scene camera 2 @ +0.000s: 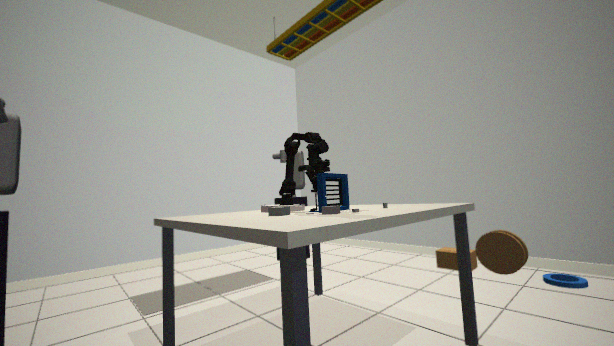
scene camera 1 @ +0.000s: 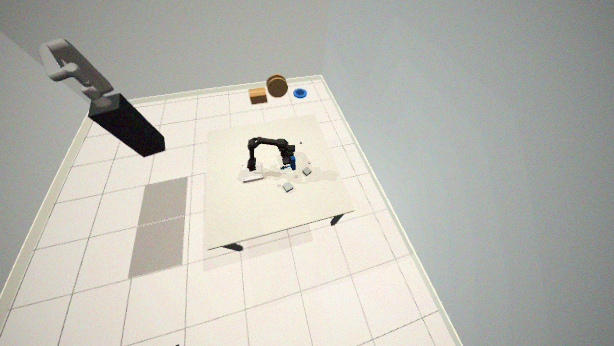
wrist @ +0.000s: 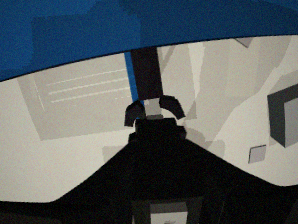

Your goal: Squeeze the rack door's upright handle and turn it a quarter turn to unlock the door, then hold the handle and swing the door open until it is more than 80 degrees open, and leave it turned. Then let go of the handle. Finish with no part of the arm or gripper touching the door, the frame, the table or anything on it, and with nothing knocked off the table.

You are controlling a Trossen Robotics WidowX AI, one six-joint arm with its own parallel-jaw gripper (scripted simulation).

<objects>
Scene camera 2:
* blue rack: 321, 177
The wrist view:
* my gripper: 158, 147
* blue rack: 41, 41
</objects>
